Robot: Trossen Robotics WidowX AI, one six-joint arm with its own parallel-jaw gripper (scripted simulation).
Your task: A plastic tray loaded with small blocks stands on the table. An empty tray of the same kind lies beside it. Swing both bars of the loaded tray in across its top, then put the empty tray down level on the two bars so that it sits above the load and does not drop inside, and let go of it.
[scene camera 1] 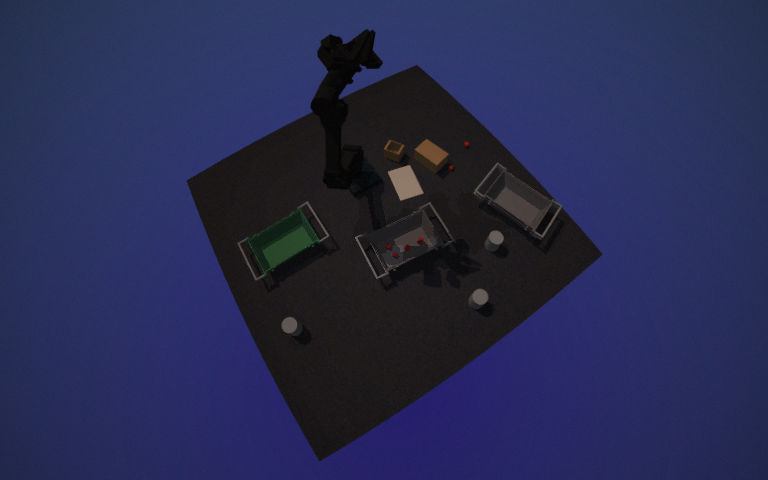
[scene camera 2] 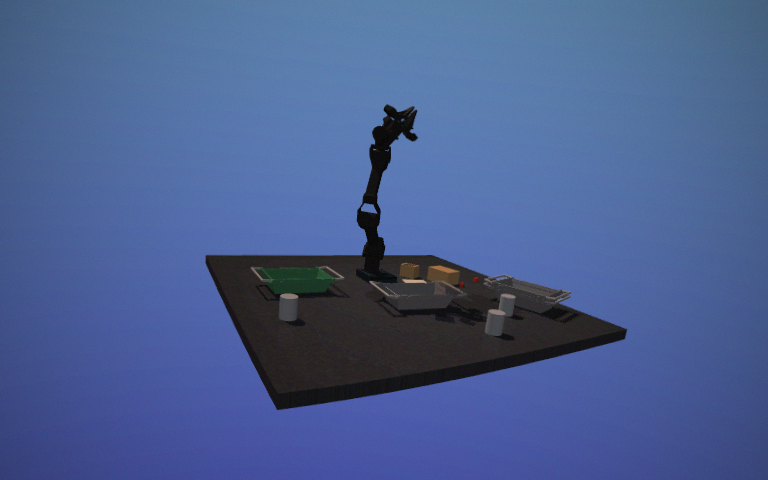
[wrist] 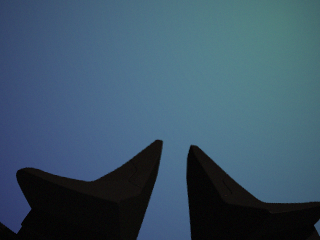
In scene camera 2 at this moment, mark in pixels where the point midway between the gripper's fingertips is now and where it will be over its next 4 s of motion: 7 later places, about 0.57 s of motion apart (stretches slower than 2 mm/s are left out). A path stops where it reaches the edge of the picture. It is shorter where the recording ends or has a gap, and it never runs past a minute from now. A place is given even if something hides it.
My gripper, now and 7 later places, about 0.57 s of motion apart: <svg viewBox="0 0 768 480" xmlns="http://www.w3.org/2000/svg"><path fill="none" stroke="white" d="M415 108L430 123L468 163L488 203L473 261L454 281L452 292L446 285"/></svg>
